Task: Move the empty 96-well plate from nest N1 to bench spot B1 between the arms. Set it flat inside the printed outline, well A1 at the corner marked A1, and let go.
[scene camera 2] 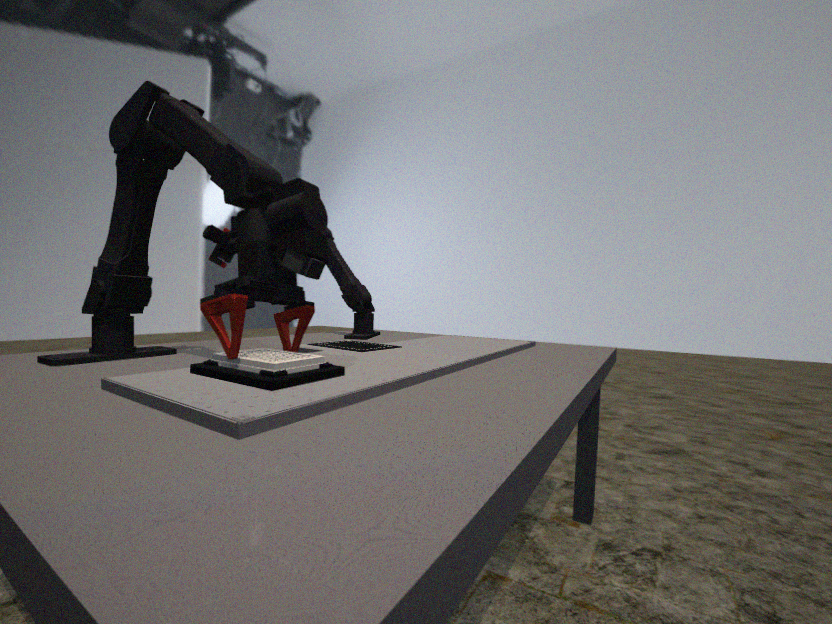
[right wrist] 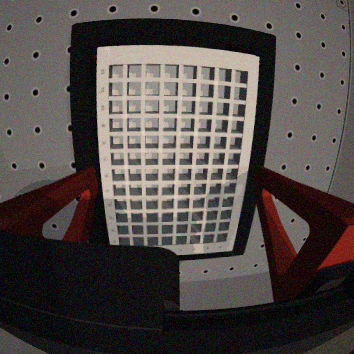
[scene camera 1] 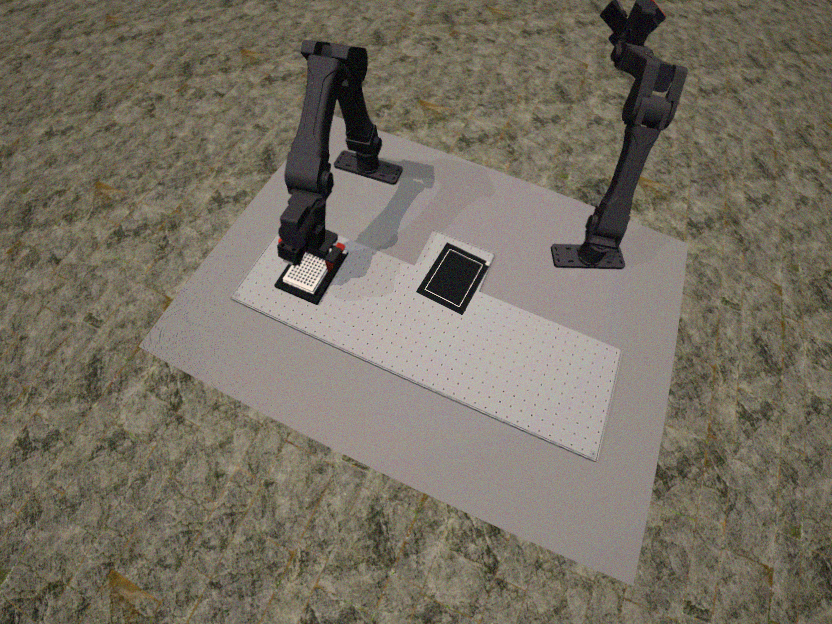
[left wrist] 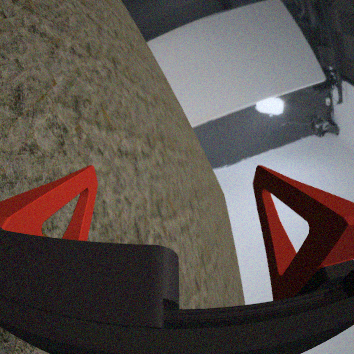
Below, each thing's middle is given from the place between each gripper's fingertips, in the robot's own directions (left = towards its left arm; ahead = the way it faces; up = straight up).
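From the black outlined rectangle (scene camera 1: 454, 277) I measure my left gripper as 900 mm short of it, 180 mm to the left of it and 290 mm above it. The white well plate (scene camera 2: 254, 360) is 1050 mm ahead of my left hand, 510 mm to the right of it and 270 mm below it. My right hand, meanwhile, is 10 mm short of the white well plate. Counted from that right hand, the black outlined rectangle is 140 mm behind, 330 mm to the left and 20 mm below. Going by their middles, of the things named here the white well plate is the nearest to my right hand. Going by their middles, of the things named here the black outlined rectangle is the nearest to my left gripper.
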